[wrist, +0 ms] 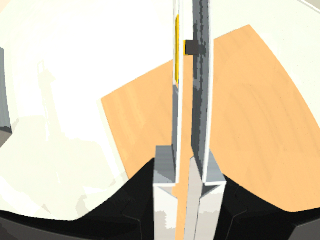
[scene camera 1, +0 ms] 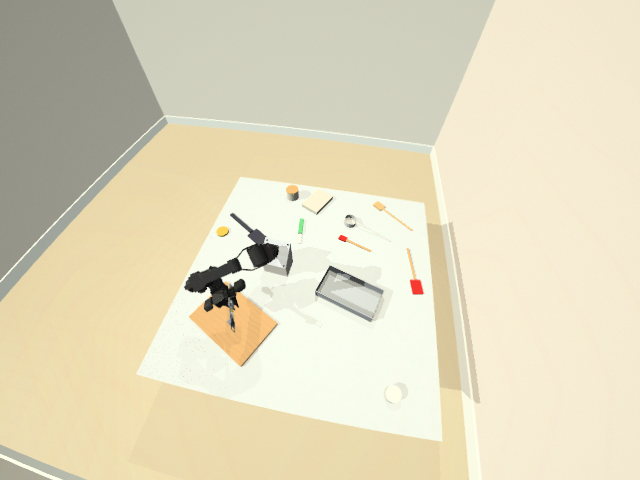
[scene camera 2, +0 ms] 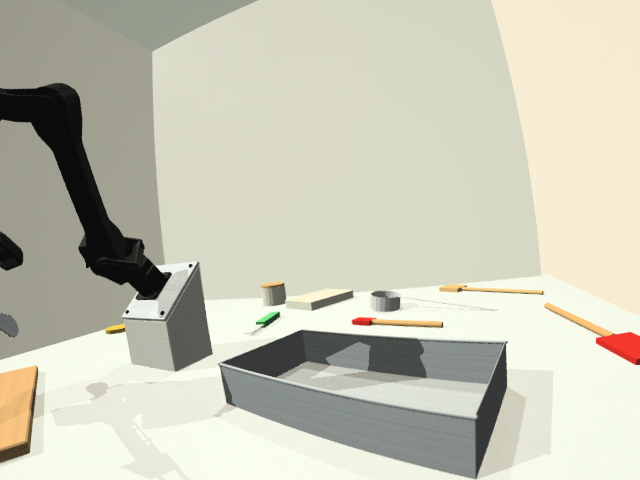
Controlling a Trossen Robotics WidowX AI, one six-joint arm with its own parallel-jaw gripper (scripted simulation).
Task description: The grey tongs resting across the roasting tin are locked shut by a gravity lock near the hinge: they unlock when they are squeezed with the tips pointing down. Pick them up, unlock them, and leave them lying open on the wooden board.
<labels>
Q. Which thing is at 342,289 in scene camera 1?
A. A roasting tin.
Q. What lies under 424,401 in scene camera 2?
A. A roasting tin.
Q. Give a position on a wooden board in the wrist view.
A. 257,135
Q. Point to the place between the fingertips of my gripper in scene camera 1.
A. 236,308
</labels>
